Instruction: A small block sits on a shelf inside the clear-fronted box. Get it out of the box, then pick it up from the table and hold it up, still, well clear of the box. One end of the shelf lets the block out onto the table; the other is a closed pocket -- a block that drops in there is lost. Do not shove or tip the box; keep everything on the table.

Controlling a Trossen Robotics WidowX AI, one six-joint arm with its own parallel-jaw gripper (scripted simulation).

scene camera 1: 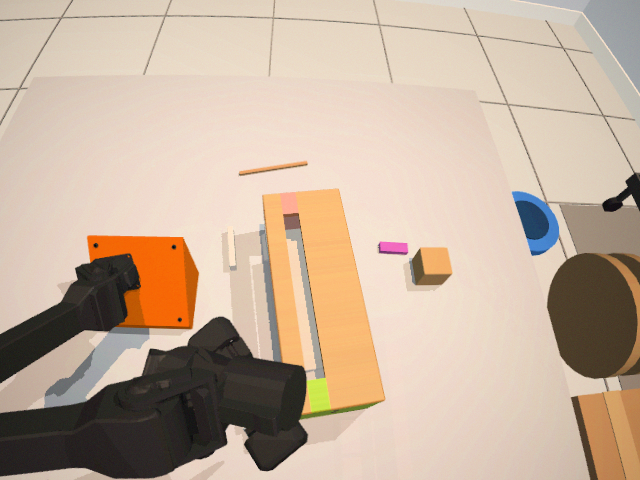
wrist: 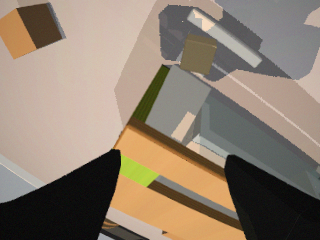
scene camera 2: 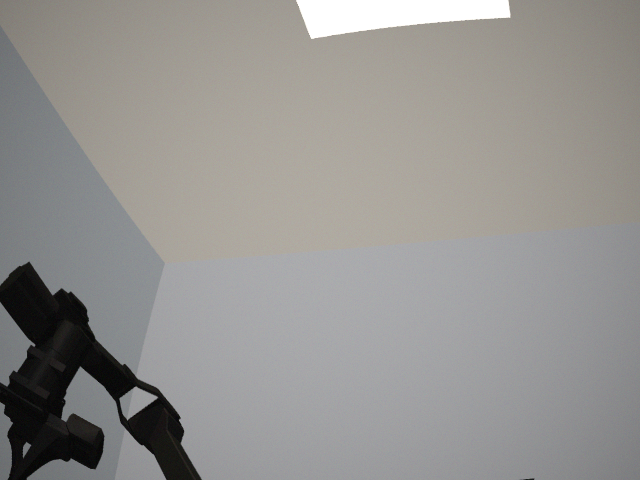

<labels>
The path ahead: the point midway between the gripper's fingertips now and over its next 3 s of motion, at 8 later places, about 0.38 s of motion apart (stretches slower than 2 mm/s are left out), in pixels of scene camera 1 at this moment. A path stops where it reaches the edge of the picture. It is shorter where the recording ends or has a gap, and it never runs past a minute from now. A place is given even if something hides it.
The gripper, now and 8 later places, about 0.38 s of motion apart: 268,394; 267,397; 268,402; 268,404; 270,405; 270,407; 270,408; 270,404; 269,402
</labels>
